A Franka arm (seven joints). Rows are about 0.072 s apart.
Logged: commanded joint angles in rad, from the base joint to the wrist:
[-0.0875, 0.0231, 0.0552, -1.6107, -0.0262, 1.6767, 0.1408]
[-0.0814, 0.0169, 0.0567, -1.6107, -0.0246, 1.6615, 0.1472]
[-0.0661, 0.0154, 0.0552, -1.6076, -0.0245, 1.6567, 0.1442]
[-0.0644, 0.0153, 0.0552, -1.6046, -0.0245, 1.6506, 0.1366]
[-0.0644, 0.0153, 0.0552, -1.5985, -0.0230, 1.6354, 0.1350]
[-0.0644, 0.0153, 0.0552, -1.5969, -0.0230, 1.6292, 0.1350]
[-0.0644, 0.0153, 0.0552, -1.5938, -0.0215, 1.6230, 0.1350]
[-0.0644, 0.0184, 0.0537, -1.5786, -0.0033, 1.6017, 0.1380]
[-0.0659, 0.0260, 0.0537, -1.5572, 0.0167, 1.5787, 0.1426]
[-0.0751, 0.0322, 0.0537, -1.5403, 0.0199, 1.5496, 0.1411]
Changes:
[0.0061, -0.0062, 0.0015, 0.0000, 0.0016, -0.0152, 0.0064]
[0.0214, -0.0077, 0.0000, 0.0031, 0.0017, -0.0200, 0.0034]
[0.0231, -0.0078, 0.0000, 0.0061, 0.0017, -0.0261, -0.0042]
[0.0231, -0.0078, 0.0000, 0.0122, 0.0032, -0.0413, -0.0058]
[0.0231, -0.0078, 0.0000, 0.0138, 0.0032, -0.0475, -0.0058]
[0.0231, -0.0078, 0.0000, 0.0169, 0.0047, -0.0537, -0.0058]
[0.0231, -0.0047, -0.0015, 0.0321, 0.0229, -0.0750, -0.0028]
[0.0216, 0.0029, -0.0015, 0.0535, 0.0429, -0.0980, 0.0018]
[0.0124, 0.0091, -0.0015, 0.0704, 0.0461, -0.1271, 0.0003]

